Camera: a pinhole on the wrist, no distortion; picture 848 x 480 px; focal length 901.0 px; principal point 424.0 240.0 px. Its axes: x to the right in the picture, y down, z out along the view. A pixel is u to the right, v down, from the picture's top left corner.
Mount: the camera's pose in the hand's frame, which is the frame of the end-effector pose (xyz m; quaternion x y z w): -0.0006 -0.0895 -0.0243 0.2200 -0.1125 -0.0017 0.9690
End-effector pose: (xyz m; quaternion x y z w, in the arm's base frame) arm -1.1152 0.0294 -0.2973 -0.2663 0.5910 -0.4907 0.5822
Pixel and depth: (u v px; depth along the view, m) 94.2 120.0 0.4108
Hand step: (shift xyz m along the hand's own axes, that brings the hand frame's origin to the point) -0.2345 -0.3060 0.2803
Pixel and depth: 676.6 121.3 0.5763
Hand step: 0.0343 -0.4121 0.4843
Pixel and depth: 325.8 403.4 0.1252
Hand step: -0.0423 -0.1216 0.0923
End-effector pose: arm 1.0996 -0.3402 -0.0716 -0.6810 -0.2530 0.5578 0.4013
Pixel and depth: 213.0 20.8 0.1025
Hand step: -0.0453 -0.1544 0.0498
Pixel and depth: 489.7 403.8 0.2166
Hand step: -0.0344 -0.1470 0.1861
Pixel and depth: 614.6 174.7 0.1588
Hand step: -0.0021 -0.1693 0.1175
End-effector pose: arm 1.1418 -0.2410 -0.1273 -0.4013 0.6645 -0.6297 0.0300
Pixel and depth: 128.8 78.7 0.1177
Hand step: -0.0630 -0.1566 0.0617
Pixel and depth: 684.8 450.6 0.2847
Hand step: 0.0144 -0.1550 0.2719
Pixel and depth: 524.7 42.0 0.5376
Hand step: -0.0542 -0.4284 0.4103
